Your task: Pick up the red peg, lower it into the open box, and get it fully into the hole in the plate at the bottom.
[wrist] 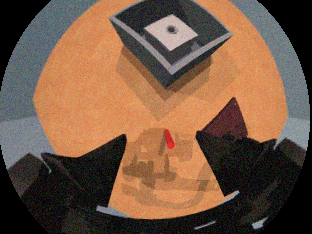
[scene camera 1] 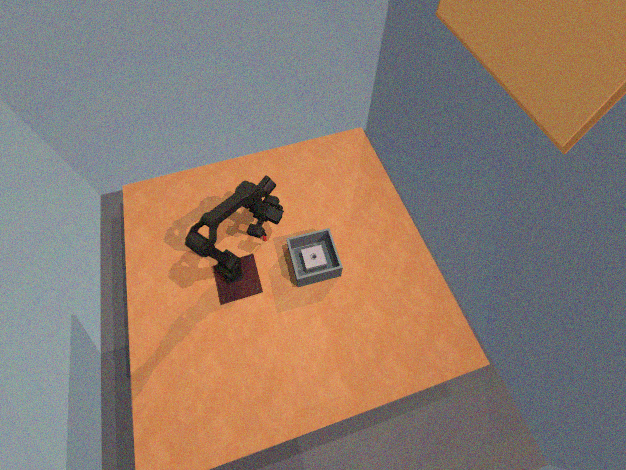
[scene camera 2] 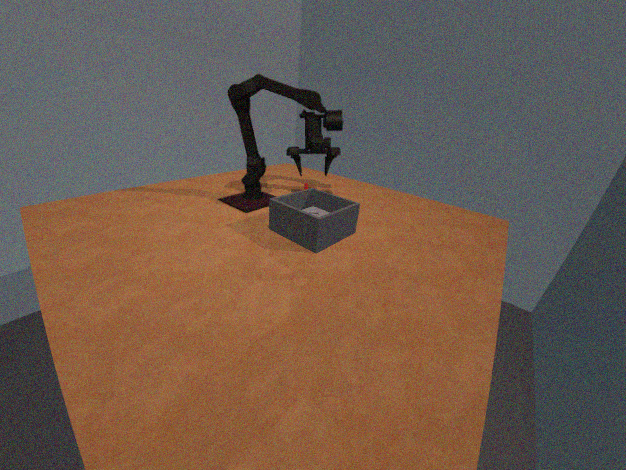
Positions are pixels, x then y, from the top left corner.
Labels:
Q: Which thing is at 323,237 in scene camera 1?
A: A grey box.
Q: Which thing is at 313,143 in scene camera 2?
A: The gripper.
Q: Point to a light grey plate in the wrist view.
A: At 170,37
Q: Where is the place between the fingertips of the gripper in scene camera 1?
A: At 270,226

